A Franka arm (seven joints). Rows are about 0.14 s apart.
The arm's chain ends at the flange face. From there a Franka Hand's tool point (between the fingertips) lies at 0.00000 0.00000 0.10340 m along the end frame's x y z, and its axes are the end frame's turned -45 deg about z.
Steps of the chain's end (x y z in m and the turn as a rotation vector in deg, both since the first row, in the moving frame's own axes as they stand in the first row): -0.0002 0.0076 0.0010 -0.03 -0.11 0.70; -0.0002 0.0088 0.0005 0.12 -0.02 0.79; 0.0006 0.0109 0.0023 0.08 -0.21 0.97; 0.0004 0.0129 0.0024 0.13 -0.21 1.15
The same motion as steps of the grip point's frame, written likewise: -0.0057 0.0051 0.0010 0.06 -0.10 0.70; -0.0062 0.0059 0.0005 0.10 0.07 0.79; -0.0074 0.0078 0.0023 0.21 -0.09 0.97; -0.0089 0.0090 0.0024 0.24 -0.06 1.15
